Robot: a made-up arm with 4 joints. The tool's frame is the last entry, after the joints.
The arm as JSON. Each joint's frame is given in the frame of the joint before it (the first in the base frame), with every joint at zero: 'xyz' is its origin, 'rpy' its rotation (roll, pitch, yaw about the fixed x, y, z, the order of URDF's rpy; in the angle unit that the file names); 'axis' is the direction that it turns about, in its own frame. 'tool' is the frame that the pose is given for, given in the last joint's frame.
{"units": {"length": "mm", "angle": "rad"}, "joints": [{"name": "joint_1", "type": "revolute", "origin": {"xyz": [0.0, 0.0, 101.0], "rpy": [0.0, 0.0, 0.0]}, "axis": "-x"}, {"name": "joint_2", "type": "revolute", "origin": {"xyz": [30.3, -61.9, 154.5], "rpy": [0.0, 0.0, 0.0]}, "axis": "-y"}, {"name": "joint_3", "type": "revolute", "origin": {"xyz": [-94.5, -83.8, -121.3], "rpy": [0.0, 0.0, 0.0]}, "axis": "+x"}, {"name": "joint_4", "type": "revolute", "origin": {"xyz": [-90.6, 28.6, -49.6], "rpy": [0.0, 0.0, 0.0]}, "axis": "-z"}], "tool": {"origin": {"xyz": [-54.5, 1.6, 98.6], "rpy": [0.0, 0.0, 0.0]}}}
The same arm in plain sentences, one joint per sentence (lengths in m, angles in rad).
The arm has four revolute joints in a row. What follows holds with every joint at zero, and every direction is one of the base frame's. Joint 1 is mounted 0.101 m along +z from the base frame's origin and rotates about -x. Joint 2 is mounted 0.0303 m along +x and 0.0619 m along -y and 0.1545 m along +z from joint 1 and rotates about -y. Joint 3 is mounted 0.0945 m along -x and 0.0838 m along -y and 0.1213 m along -z from joint 2 and rotates about +x. Joint 4 is mounted 0.0906 m along -x and 0.0286 m along +y and 0.0496 m along -z from joint 3 and rotates about -z. The tool frame, which is the frame that the pose is given for, is mounted 0.0545 m along -x and 0.0016 m along +y and 0.0986 m along +z from joint 4; its axes are parallel to the base frame's.
